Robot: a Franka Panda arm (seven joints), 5 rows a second.
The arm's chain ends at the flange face. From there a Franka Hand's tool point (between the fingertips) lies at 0.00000 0.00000 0.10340 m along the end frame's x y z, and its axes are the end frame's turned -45 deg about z.
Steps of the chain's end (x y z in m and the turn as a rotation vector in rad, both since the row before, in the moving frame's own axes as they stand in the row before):
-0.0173 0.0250 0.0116 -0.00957 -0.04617 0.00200
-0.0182 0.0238 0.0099 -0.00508 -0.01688 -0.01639
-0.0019 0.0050 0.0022 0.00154 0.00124 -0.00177
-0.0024 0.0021 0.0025 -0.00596 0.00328 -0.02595
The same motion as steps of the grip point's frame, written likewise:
-0.0340 0.0028 0.0115 0.02588 -0.03941 0.00200
-0.0313 0.0031 0.0099 0.00834 -0.01553 -0.01639
-0.0047 0.0022 0.0022 0.00021 0.00197 -0.00177
-0.0034 0.0005 0.0025 -0.00653 -0.00190 -0.02595

